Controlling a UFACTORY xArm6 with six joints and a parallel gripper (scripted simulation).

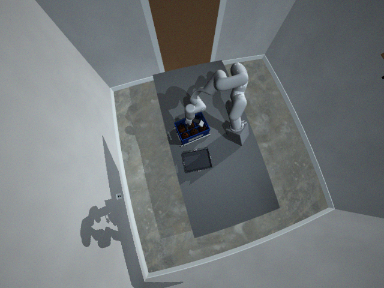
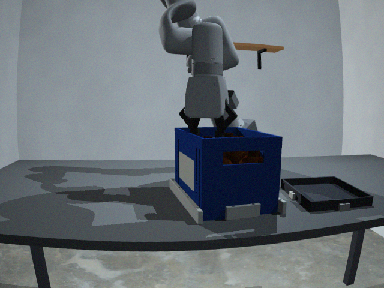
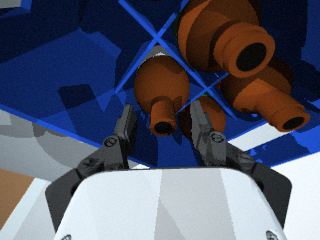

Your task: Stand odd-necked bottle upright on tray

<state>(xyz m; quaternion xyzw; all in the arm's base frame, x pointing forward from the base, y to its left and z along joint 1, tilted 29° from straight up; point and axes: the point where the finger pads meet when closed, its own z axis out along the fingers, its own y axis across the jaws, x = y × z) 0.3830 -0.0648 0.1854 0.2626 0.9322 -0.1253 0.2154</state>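
Now: hand 70 mm above the bottle. Round my hand: blue crate 10 mm behind, 40 mm to the left, 70 mm below; then dark tray 10 mm ahead, 330 mm to the left, 150 mm below.
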